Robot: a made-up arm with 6 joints. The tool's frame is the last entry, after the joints. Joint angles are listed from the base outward. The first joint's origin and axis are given. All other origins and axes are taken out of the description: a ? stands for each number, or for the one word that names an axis. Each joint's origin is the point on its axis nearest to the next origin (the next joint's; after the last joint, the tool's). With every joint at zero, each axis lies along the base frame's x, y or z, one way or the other. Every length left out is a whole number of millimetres.
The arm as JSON. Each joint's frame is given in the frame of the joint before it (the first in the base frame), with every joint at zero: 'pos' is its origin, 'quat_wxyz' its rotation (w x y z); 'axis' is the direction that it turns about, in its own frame. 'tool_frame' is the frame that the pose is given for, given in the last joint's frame.
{
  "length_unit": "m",
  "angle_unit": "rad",
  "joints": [
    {
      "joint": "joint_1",
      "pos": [
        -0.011,
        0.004,
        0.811
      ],
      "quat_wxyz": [
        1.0,
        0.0,
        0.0,
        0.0
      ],
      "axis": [
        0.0,
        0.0,
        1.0
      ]
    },
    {
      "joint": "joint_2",
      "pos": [
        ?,
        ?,
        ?
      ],
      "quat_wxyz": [
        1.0,
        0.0,
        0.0,
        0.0
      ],
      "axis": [
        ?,
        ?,
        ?
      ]
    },
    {
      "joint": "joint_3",
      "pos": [
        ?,
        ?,
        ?
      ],
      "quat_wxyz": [
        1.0,
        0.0,
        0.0,
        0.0
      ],
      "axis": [
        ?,
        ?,
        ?
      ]
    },
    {
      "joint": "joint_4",
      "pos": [
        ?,
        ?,
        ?
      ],
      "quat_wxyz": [
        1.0,
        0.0,
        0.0,
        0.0
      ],
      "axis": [
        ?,
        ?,
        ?
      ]
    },
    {
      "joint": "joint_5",
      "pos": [
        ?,
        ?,
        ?
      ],
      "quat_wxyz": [
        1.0,
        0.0,
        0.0,
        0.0
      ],
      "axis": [
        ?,
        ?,
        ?
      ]
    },
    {
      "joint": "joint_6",
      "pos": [
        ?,
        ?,
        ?
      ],
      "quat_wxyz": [
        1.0,
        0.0,
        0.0,
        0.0
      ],
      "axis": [
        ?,
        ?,
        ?
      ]
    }
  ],
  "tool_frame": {
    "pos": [
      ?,
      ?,
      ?
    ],
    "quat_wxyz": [
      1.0,
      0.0,
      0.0,
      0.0
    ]
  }
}
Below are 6 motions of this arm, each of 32 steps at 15 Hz.
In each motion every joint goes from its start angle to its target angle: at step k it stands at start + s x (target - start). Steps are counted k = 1, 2, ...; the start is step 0. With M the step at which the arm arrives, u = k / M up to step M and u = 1 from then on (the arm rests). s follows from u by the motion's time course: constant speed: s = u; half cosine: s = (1 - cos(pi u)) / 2; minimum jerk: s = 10 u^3 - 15 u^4 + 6 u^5.
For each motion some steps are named. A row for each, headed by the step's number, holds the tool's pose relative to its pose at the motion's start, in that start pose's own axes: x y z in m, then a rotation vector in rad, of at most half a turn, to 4 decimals.
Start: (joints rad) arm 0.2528 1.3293 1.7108 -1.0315 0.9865 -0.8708
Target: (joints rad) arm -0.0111 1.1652 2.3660 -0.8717 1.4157 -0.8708
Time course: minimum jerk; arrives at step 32
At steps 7, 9, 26, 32:
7: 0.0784 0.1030 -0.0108 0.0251 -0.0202 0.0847
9: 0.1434 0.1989 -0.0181 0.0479 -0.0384 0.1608
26: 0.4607 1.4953 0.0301 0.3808 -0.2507 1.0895
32: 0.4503 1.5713 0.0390 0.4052 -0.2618 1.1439

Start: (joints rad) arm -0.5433 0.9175 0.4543 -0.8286 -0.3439 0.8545
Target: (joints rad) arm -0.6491 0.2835 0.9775 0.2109 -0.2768 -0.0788
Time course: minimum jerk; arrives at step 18
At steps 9, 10, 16, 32:
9: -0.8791 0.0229 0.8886 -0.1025 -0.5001 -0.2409
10: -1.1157 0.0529 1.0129 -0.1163 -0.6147 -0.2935
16: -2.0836 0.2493 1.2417 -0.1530 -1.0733 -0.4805
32: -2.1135 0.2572 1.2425 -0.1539 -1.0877 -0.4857

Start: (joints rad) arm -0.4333 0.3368 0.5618 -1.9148 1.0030 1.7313
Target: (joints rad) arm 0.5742 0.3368 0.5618 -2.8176 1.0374 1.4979
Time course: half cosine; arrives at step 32
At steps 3, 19, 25, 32:
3: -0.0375 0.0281 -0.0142 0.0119 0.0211 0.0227
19: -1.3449 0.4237 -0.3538 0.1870 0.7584 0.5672
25: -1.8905 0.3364 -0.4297 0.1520 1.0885 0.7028
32: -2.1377 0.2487 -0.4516 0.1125 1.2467 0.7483

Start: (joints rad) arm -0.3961 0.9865 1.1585 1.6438 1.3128 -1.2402
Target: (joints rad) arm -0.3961 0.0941 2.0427 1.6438 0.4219 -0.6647
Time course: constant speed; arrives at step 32
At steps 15, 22, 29, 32:
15: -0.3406 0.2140 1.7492 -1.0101 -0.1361 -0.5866
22: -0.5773 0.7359 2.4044 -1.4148 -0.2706 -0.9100
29: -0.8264 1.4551 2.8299 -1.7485 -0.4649 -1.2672
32: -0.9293 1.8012 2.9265 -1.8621 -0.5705 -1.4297

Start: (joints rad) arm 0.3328 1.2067 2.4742 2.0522 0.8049 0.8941
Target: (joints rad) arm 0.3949 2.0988 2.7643 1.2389 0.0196 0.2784
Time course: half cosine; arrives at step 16
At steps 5, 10, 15, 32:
5: 0.0037 -0.0010 0.3623 0.3626 0.1063 0.0631
10: -0.1302 -0.1247 1.1036 1.1421 0.2987 0.3117
15: -0.3101 -0.2865 1.5298 1.6108 0.4205 0.5713
32: -0.3170 -0.2927 1.5425 1.6250 0.4246 0.5812

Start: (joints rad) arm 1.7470 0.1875 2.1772 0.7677 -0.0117 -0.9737
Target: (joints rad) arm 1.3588 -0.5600 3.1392 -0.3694 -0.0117 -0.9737
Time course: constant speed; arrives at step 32
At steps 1, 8, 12, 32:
1: 0.0030 0.0296 0.1117 0.0250 -0.0507 0.0171
8: -0.1317 0.2920 0.8501 0.2034 -0.3803 0.2017
12: -0.3234 0.4675 1.2148 0.3049 -0.5428 0.3548
32: -2.0626 1.0830 2.0422 0.7003 -0.9311 1.5272

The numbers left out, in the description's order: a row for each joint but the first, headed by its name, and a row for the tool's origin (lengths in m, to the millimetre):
joint_2: xyz 0.168 0.009 0.0, axis 0.0 1.0 0.0
joint_3: xyz -0.002 0.0 1.026, axis 0.0 -1.0 0.0
joint_4: xyz 1.665 0.0 0.096, axis -1.0 0.0 0.0
joint_5: xyz 0.0 -0.026 0.013, axis 0.0 -1.0 0.0
joint_6: xyz 0.123 0.0 0.013, axis -1.0 0.0 0.0
tool: xyz 0.0 0.015 -0.01

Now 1 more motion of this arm.
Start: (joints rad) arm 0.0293 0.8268 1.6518 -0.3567 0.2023 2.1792
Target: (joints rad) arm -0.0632 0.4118 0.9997 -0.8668 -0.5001 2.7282
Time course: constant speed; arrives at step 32
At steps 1, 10, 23, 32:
1: 0.0021 0.0046 -0.0044 -0.0044 -0.0106 0.0270
10: 0.0046 0.0415 -0.0430 -0.0364 -0.1294 0.2533
23: -0.0417 0.0773 -0.0941 -0.0494 -0.3660 0.5113
32: -0.1055 0.0886 -0.1259 -0.0303 -0.5621 0.6293

